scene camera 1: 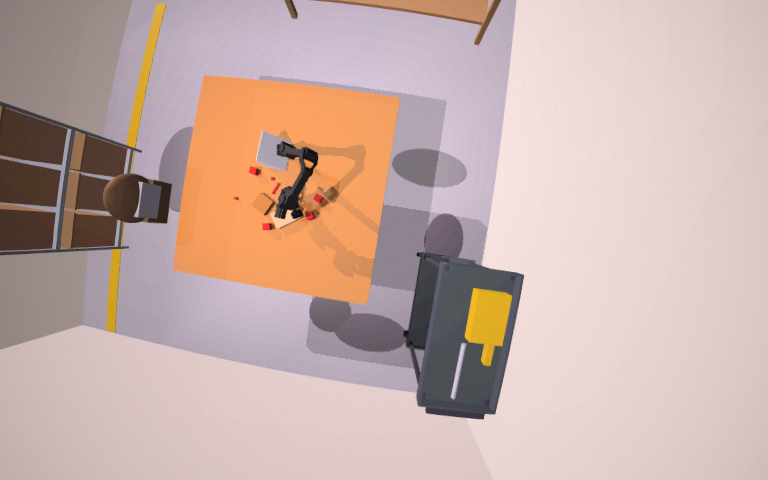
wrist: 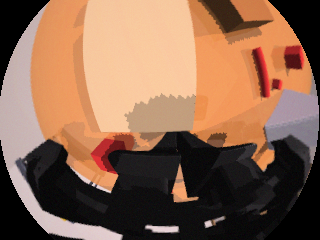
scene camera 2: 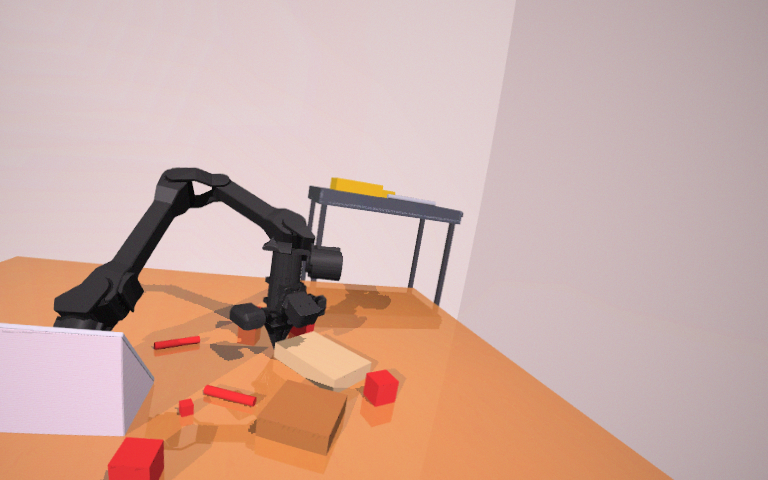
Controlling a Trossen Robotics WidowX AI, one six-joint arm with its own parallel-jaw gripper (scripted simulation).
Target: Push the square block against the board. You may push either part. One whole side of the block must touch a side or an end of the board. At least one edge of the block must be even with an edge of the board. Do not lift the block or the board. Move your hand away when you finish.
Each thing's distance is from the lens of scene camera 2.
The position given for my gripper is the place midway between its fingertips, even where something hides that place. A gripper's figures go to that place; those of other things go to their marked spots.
my gripper (scene camera 2: 276,350): 72 cm
pale board (scene camera 2: 330,366): 63 cm
brown square block (scene camera 2: 303,416): 51 cm
The marked spots on the pale board and the brown square block are 14 cm apart.
